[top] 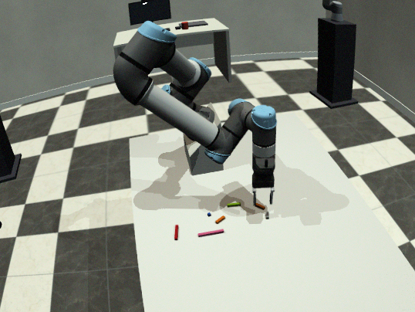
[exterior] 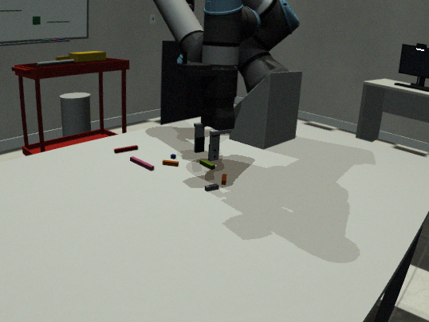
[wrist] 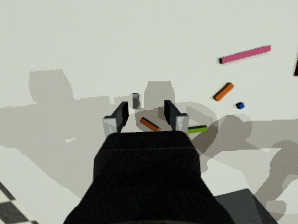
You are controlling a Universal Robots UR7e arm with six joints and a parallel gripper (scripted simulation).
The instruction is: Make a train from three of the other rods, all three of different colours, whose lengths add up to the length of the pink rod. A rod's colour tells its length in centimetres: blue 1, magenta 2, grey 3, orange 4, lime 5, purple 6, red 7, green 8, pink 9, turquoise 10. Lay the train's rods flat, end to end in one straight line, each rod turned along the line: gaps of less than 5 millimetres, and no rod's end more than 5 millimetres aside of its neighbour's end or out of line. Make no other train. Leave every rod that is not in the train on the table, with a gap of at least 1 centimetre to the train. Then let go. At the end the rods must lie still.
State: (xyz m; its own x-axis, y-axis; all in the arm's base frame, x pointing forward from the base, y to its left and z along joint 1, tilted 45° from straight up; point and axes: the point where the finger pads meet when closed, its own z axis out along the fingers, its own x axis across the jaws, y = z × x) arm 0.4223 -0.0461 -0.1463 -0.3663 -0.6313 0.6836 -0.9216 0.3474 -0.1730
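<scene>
The grey rod lies 80 mm below my hand and 20 mm to the left of it. From my hand the other things lie so: pink rod 200 mm to the right, 80 mm below; then lime rod 100 mm behind, 80 mm below, 70 mm to the right; then blue rod 170 mm to the right, 90 mm behind, 80 mm below.
</scene>
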